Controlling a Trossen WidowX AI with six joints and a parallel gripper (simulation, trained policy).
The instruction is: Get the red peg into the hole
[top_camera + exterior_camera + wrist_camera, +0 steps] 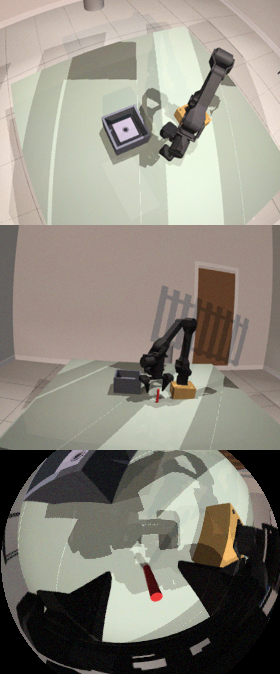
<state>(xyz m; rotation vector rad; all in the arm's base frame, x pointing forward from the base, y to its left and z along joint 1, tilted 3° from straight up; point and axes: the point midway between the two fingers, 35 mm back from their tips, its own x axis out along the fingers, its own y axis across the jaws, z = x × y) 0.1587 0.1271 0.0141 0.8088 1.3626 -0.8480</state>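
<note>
My gripper tip is 20 mm past the red peg, 20 mm to the right of it and 10 mm above it. From my gripper tip the other things lie so: grey box (170 mm ahead, 140 mm to the right, 30 mm below); pale plate (170 mm ahead, 140 mm to the right, 10 mm below).
</note>
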